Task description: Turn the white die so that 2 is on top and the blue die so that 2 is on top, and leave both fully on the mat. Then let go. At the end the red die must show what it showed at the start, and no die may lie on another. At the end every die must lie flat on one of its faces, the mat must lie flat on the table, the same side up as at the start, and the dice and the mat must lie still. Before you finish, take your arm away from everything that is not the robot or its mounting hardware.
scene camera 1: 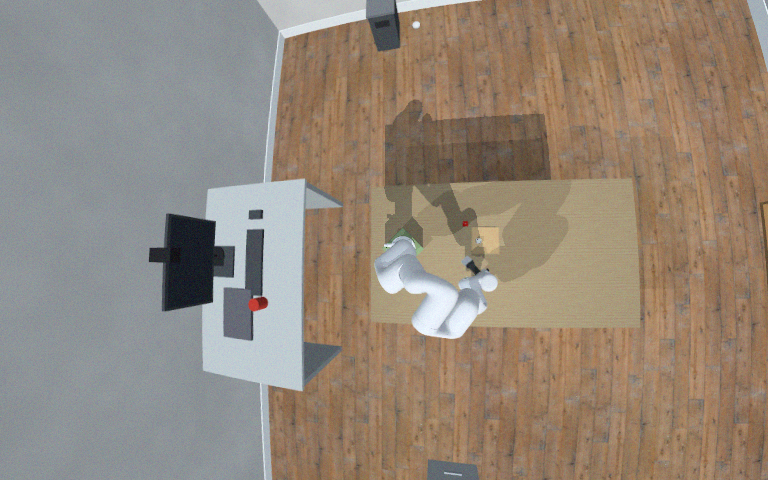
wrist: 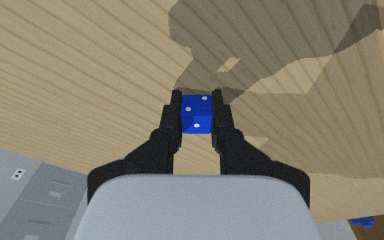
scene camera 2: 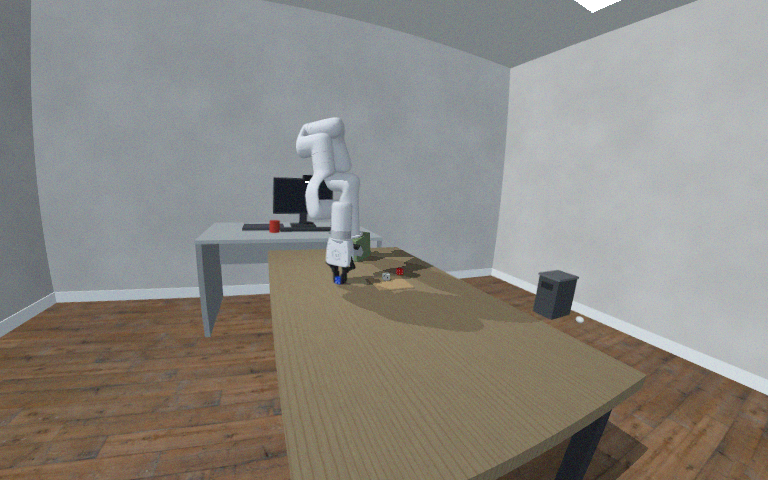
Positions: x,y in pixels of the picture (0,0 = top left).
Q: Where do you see a tan mat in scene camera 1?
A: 489,236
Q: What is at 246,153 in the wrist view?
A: My gripper.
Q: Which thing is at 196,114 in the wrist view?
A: A blue die.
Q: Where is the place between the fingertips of my gripper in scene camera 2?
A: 339,282
